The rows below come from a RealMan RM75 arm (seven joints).
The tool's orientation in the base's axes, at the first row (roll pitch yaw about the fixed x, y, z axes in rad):
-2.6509, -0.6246, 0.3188
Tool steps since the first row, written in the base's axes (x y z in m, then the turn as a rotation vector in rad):
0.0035, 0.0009, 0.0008, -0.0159, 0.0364, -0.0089
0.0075, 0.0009, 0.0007, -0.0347, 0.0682, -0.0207
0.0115, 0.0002, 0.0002, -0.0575, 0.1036, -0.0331
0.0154, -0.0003, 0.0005, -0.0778, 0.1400, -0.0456
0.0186, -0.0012, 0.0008, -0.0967, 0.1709, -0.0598
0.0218, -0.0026, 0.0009, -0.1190, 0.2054, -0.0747
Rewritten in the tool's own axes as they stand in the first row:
0.0034, 0.0009, 0.0012, -0.0082, -0.0325, 0.0231
0.0064, 0.0031, 0.0026, -0.0215, -0.0620, 0.0445
0.0090, 0.0060, 0.0039, -0.0373, -0.0961, 0.0671
0.0121, 0.0083, 0.0047, -0.0510, -0.1296, 0.0913
0.0145, 0.0106, 0.0051, -0.0660, -0.1576, 0.1138
0.0167, 0.0133, 0.0052, -0.0831, -0.1898, 0.1379

